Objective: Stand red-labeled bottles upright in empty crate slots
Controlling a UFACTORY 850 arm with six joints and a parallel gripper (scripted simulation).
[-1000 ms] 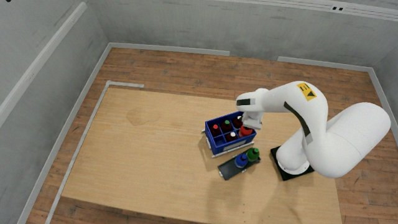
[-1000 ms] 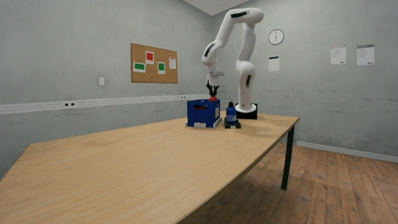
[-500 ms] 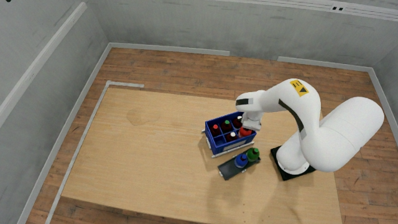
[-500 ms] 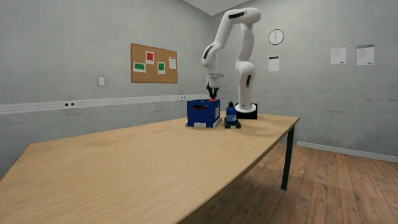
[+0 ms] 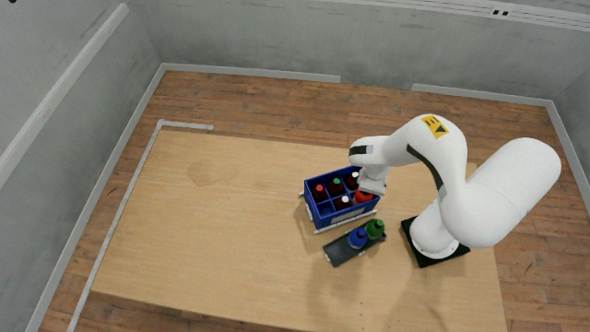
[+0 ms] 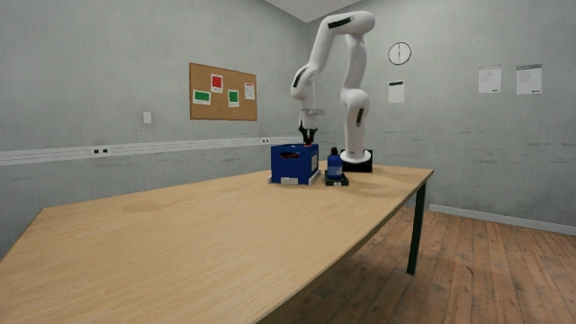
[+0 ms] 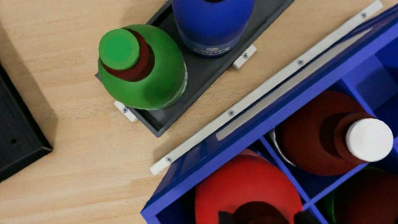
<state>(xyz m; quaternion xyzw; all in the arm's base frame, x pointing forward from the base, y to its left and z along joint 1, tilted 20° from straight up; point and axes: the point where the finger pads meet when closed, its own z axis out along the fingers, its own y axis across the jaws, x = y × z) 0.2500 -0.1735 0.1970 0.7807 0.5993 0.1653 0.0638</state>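
Right now my hand is 7 cm above the red-labeled bottle. Also, from my hand: blue-labeled bottle (17 cm to the left, 12 cm below, 2 cm ahead); then green-labeled bottle (13 cm to the left, 12 cm below, 6 cm behind); then blue crate (12 cm below, 10 cm ahead, 1 cm to the right).
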